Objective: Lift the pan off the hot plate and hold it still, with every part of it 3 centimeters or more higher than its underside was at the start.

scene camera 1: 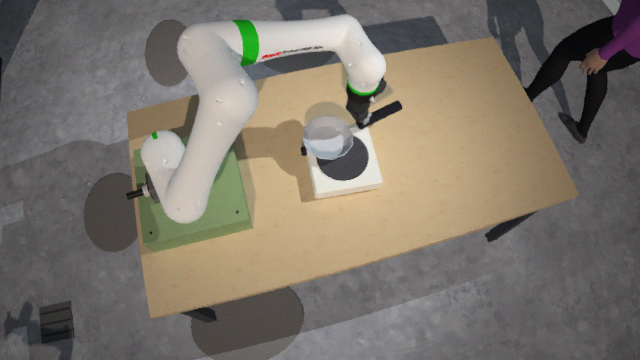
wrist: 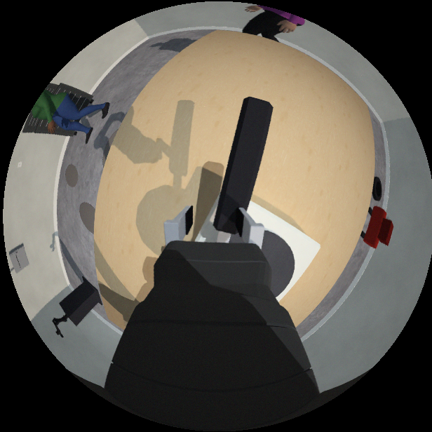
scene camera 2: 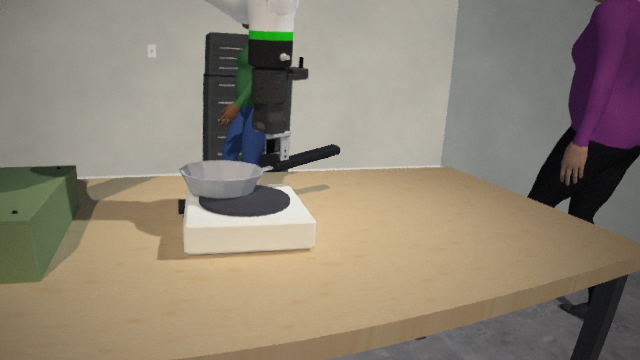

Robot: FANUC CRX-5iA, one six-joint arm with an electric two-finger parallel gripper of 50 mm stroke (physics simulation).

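Places are measured from the arm's base along level axes (x left, y back, z up), in millimetres.
Pixels of known places: gripper, fingertip midpoint: [scene camera 1: 360, 116] [scene camera 2: 276, 156].
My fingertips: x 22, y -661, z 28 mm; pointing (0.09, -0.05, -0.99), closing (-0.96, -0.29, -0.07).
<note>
For each thing: its middle in the pictures, then the offset to it from my fingertips. Level surfaces: height alone.
- grey pan, body centre: [scene camera 2: 265, 166] [scene camera 1: 353, 126] dx -22, dy +32, dz -17 mm
- white hot plate, body centre: [scene camera 2: 240, 214] [scene camera 1: 339, 160] dx -96, dy +108, dz -96 mm
- wooden table, its level: dz -132 mm
The grey pan [scene camera 1: 327, 140] [scene camera 2: 222, 179] rests over the back left part of the dark disc of the white hot plate [scene camera 1: 350, 188] [scene camera 2: 250, 237] [wrist: 306, 245]. Its black handle [scene camera 1: 385, 114] [scene camera 2: 307, 157] [wrist: 246, 160] slants upward, away from the bowl. My gripper [scene camera 1: 364, 121] [scene camera 2: 278, 146] [wrist: 214, 215] is open and points down at the bowl end of the handle. In the wrist view the handle's near end shows between the fingers, nearer the right finger. Nothing is gripped. The gripper's body hides the bowl in the wrist view.
The wooden table [scene camera 1: 450, 150] [scene camera 2: 425, 260] [wrist: 310, 100] carries the green base block [scene camera 1: 220, 212] [scene camera 2: 50, 225] at the left. A person in purple [scene camera 1: 620, 40] [scene camera 2: 605, 85] stands beyond the table's right end. A person in green [scene camera 2: 244, 80] [wrist: 47, 107] stands behind it, near a dark cabinet [scene camera 2: 220, 60].
</note>
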